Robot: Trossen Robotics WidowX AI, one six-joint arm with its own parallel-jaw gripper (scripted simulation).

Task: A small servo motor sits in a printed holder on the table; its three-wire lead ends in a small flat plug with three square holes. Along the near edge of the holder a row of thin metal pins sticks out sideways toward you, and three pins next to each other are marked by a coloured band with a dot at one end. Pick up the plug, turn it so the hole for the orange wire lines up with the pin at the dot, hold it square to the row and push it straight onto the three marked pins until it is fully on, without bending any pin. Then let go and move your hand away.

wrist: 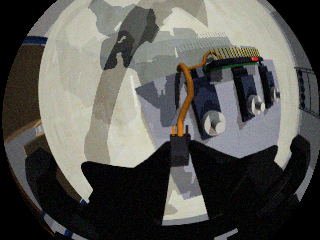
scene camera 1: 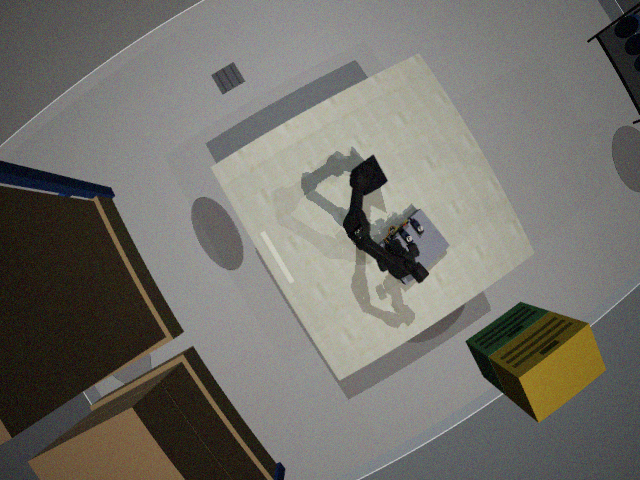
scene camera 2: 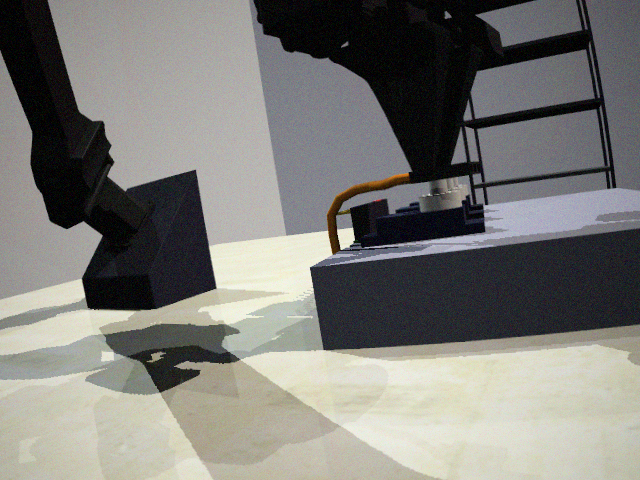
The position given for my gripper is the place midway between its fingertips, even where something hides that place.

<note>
I see my gripper (scene camera 2: 432,173) and a grey holder block (wrist: 239,139).
My gripper shows as well in the wrist view (wrist: 180,145).
</note>
